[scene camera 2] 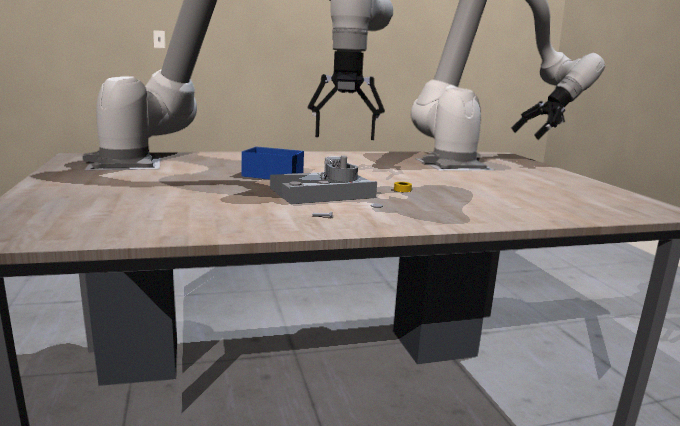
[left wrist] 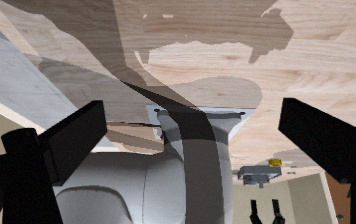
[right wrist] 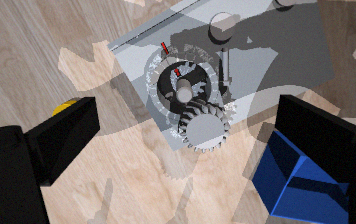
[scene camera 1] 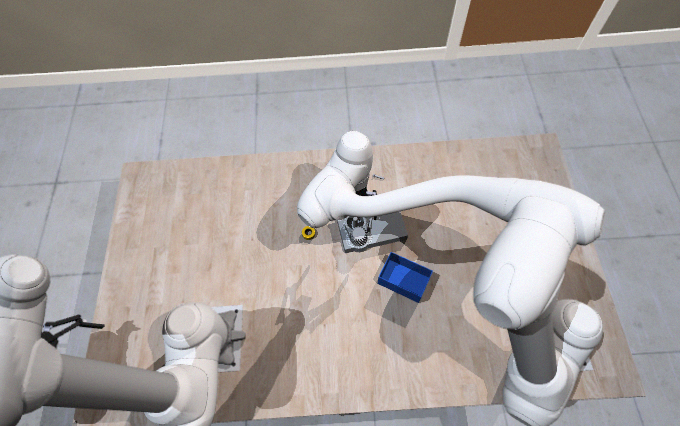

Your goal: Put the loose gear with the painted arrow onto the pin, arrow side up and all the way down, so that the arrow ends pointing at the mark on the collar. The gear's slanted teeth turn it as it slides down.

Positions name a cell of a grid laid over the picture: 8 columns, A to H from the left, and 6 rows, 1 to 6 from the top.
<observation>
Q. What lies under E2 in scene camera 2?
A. My right gripper.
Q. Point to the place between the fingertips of my left gripper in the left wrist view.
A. E4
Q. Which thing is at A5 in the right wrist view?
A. My right gripper.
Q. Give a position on a loose gear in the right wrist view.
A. D3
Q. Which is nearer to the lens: the blue bin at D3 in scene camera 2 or the grey base plate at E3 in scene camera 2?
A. The grey base plate.
</observation>
